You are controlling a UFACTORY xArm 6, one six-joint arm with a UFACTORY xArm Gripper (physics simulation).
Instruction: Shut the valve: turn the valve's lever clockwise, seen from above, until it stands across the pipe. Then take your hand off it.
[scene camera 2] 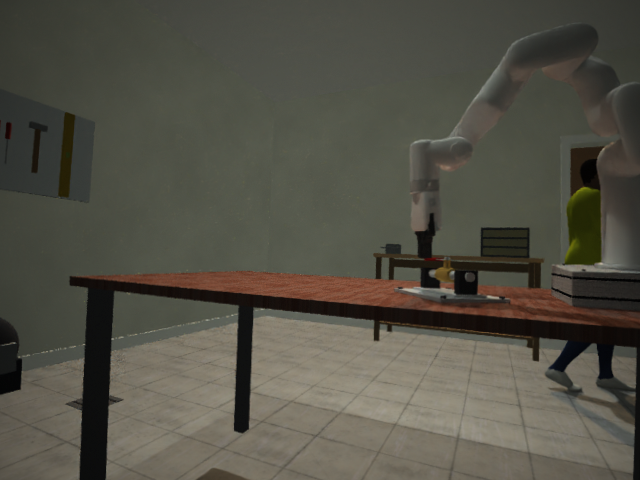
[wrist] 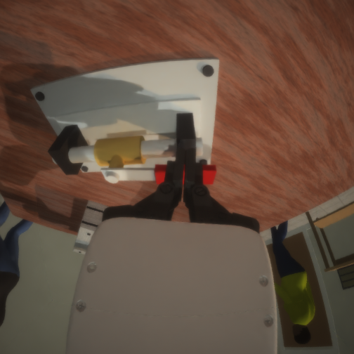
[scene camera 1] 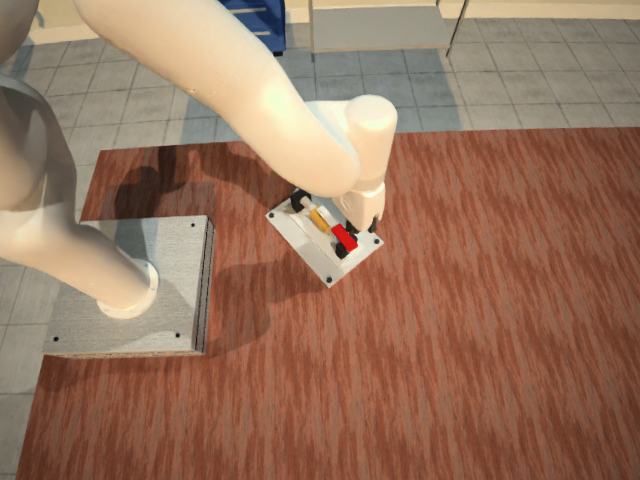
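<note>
The valve's yellow body [scene camera 1: 319, 220] [scene camera 2: 444, 273] [wrist: 119, 151] sits on a pipe between black supports on a white plate [scene camera 1: 314, 251] [wrist: 165, 75]. The lever's red handle [scene camera 1: 344, 237] [scene camera 2: 430, 259] [wrist: 209, 174] points along the pipe, above it. My gripper [scene camera 1: 354, 231] [scene camera 2: 424, 255] [wrist: 184, 159] is shut and empty, pointing down. Its fingertips are close beside the handle, on its upper-right side in the first scene view, near handle height. In the wrist view the fingers cover the handle's middle. Whether they touch it is hidden.
The plate lies on a red-brown wooden table [scene camera 1: 439, 335] [scene camera 2: 206, 284]. The arm's grey base block [scene camera 1: 170, 248] [scene camera 2: 594, 289] stands left of the plate in the first scene view. A person in a yellow-green top [scene camera 2: 583, 222] [wrist: 298, 300] stands beyond the table.
</note>
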